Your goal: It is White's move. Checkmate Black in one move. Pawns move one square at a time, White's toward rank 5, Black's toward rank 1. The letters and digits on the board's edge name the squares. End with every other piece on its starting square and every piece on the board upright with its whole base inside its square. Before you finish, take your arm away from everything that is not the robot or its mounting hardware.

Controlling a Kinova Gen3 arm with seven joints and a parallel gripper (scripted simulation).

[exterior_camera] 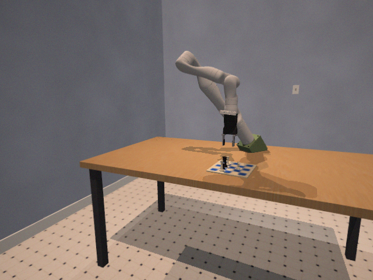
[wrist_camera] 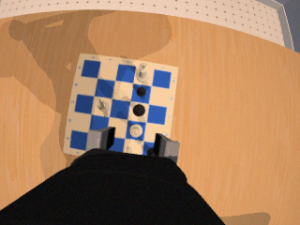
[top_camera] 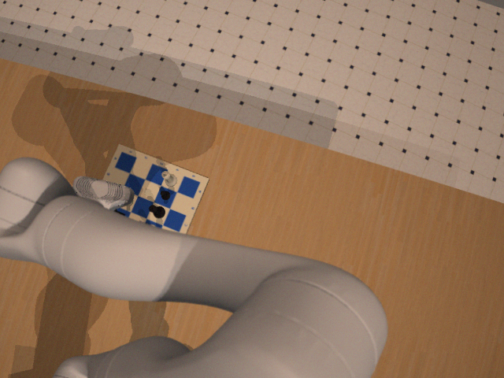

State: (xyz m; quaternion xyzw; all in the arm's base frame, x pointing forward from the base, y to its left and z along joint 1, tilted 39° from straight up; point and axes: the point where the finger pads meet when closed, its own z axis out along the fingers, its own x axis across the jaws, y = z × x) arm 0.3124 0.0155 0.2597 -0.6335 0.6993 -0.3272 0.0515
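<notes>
My gripper is now 13 cm above the blue-and-cream chessboard, 5 cm short of it and 3 cm to the right of it.
</notes>
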